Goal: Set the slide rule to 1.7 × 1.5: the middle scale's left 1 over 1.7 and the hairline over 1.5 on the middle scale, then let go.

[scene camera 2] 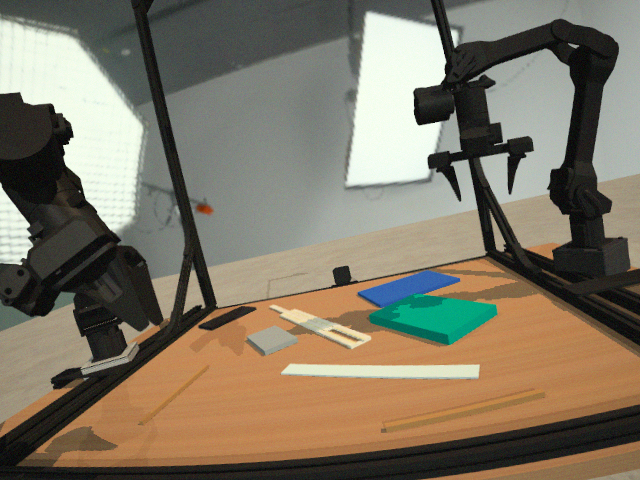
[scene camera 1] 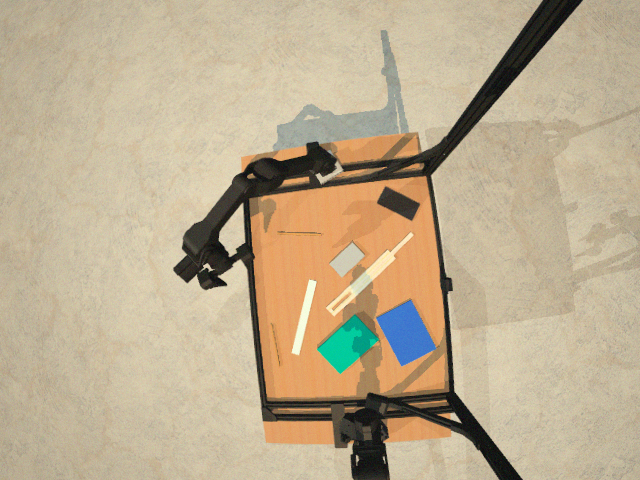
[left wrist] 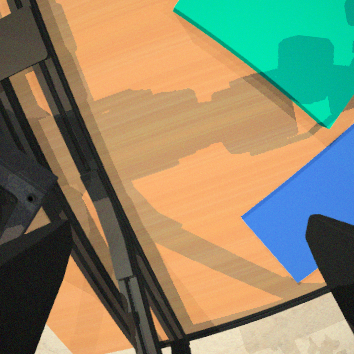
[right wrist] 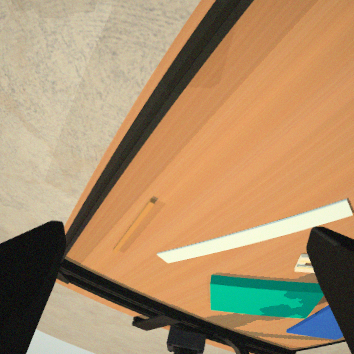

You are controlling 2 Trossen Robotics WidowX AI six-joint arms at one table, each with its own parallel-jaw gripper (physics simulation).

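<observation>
The cream slide rule (scene camera 1: 382,264) (scene camera 2: 343,333) lies diagonally on the table, and part of it (right wrist: 301,263) shows in the right wrist view. Its middle scale (scene camera 1: 403,243) (scene camera 2: 277,308) sticks out at the upper right in scene camera 1, leaving a slot at the other end. The clear cursor (scene camera 1: 360,280) (scene camera 2: 316,324) sits near the middle of the body. The markings and hairline are too small to read. My left gripper (scene camera 2: 485,196) (left wrist: 191,230) is open and empty, high above the table and away from the rule. My right gripper (scene camera 1: 235,268) (right wrist: 190,237) is open and empty beyond the table's left edge in scene camera 1.
A green block (scene camera 1: 347,345) (scene camera 2: 439,316) and blue slab (scene camera 1: 406,333) (scene camera 2: 408,287) lie near the rule's lower side in scene camera 1. A grey block (scene camera 1: 346,259) and white strip (scene camera 1: 303,317) lie to its left, a black block (scene camera 1: 398,203) above. Two thin sticks and a black frame edge the table.
</observation>
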